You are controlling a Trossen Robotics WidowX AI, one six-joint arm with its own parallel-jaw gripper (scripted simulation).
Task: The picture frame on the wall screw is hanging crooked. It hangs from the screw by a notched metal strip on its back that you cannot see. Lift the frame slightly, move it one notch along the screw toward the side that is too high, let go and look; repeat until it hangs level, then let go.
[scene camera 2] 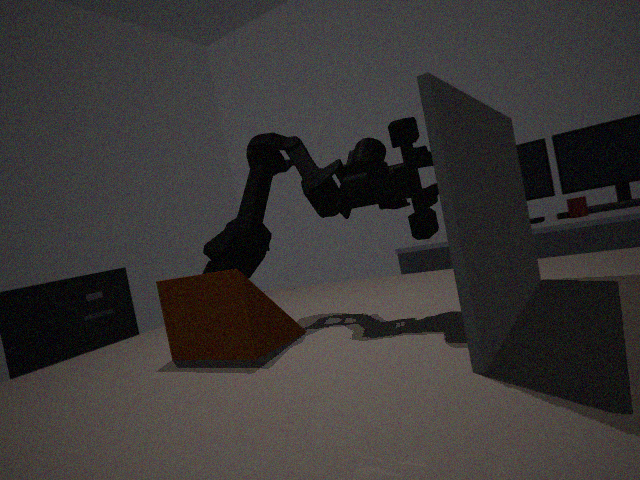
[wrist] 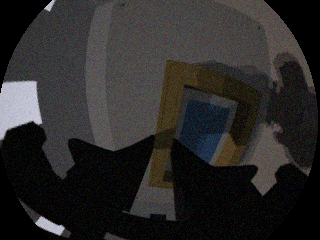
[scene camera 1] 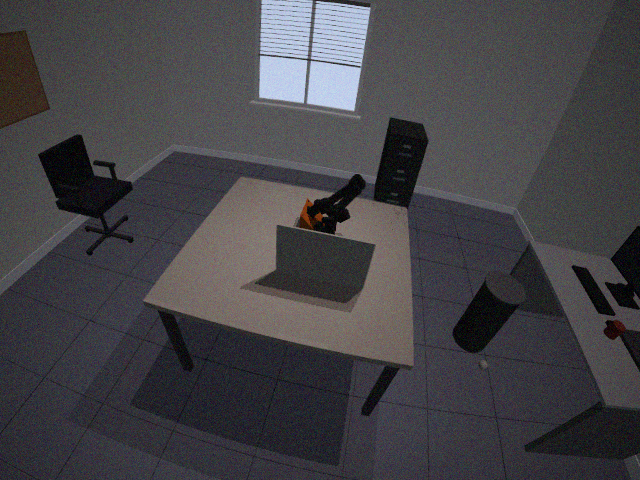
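A wall panel has a spot at (scene camera 1: pixel 302 241), and that is the same spot on the panel as (scene camera 2: pixel 473 146).
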